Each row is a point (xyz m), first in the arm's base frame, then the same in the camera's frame.
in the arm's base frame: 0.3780 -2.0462 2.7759
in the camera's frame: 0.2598 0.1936 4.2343
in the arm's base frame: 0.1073 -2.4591 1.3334
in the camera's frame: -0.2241 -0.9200 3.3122
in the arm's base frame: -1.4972 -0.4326 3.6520
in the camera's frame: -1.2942 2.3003 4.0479
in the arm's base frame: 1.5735 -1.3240 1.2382
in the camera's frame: 1.3465 -0.3055 2.5357
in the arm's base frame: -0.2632 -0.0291 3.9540
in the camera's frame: 0.0059 2.5937 4.0268
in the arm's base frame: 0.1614 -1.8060 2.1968
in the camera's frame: 0.0077 0.0902 3.6295
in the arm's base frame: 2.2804 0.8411 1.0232
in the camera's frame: 2.2779 1.1923 1.0787
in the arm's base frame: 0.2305 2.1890 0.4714
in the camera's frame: 0.3541 2.2960 -0.1063
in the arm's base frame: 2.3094 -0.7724 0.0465
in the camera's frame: 1.9998 -0.6674 1.2287
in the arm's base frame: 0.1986 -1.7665 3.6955
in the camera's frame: 0.2231 0.9748 4.8211
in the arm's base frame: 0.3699 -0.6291 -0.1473
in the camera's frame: 0.0822 -0.3434 1.0353
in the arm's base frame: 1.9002 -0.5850 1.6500
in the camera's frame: 1.8049 0.4698 2.4298
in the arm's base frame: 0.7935 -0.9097 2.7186
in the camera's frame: 0.7989 1.0043 3.5135
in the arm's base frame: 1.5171 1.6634 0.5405
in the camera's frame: 1.5677 1.7015 0.2254
